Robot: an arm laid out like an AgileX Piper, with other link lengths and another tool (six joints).
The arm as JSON. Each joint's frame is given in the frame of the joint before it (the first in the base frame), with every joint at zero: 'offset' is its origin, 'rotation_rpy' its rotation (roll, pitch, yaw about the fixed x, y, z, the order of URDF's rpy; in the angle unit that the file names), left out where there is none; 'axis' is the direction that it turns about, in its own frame. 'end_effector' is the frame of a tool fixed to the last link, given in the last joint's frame.
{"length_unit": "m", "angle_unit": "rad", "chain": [
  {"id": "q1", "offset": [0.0, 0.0, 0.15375], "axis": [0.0, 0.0, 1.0]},
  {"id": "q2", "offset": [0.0, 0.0, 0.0], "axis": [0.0, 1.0, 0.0]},
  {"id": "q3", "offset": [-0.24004, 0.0, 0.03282], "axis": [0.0, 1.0, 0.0]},
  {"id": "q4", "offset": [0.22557, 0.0, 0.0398], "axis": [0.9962, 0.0, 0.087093]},
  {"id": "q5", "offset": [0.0, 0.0, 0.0], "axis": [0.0, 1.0, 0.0]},
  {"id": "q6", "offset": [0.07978, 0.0, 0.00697], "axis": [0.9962, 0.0, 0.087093]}
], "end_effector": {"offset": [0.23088, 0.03, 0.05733], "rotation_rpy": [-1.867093, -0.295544, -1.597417]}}
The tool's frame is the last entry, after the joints.
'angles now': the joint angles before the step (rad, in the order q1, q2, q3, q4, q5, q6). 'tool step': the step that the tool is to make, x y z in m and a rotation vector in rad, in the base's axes. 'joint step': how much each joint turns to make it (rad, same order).
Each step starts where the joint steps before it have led.
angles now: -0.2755, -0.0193, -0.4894, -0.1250, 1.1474, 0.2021
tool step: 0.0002, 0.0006, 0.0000, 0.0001, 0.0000, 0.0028
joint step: 0.0031, 0.0000, 0.0000, -0.0002, 0.0001, 0.0003
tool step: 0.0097, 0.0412, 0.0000, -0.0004, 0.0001, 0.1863
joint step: 0.1873, -0.0001, -0.0001, -0.0011, 0.0003, 0.0006
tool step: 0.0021, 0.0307, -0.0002, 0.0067, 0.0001, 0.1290
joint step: 0.1210, -0.0002, 0.0002, 0.0114, -0.0002, -0.0032
